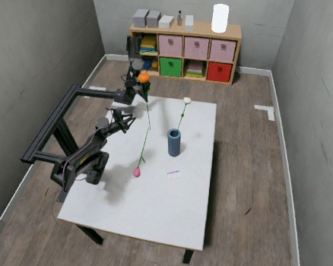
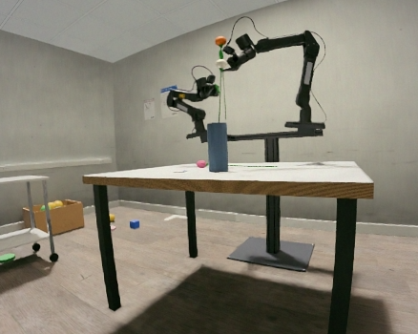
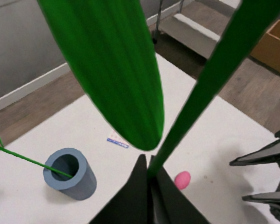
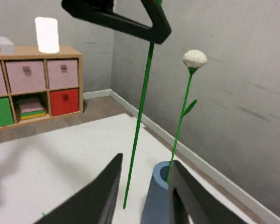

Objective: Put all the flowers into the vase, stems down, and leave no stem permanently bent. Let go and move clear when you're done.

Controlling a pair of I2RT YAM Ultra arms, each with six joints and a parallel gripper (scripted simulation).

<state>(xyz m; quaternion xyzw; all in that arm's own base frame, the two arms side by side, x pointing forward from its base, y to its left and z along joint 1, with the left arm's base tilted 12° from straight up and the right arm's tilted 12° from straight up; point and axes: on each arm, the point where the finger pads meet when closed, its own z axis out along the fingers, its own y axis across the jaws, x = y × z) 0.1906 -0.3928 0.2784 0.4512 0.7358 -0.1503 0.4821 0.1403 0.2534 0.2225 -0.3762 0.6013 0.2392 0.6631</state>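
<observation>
Now: right hand 7 cm short of the orange flower, 8 cm to the right of it and 18 cm below it. The rest, counted from my right hand: white flower 27 cm ahead, 17 cm to the left, 4 cm below; then pink flower 1 cm ahead, 7 cm to the right, 42 cm below; then small printed card 24 cm ahead, 7 cm to the right, 44 cm below.
Right now the white flower is 200 mm ahead of my left hand, 100 mm below it and 90 mm to the left of it. Also, from my left hand: orange flower: 120 mm above; then pink flower: 480 mm below, 140 mm to the right, 60 mm behind; then small printed card: 500 mm below, 180 mm ahead, 150 mm to the right.
</observation>
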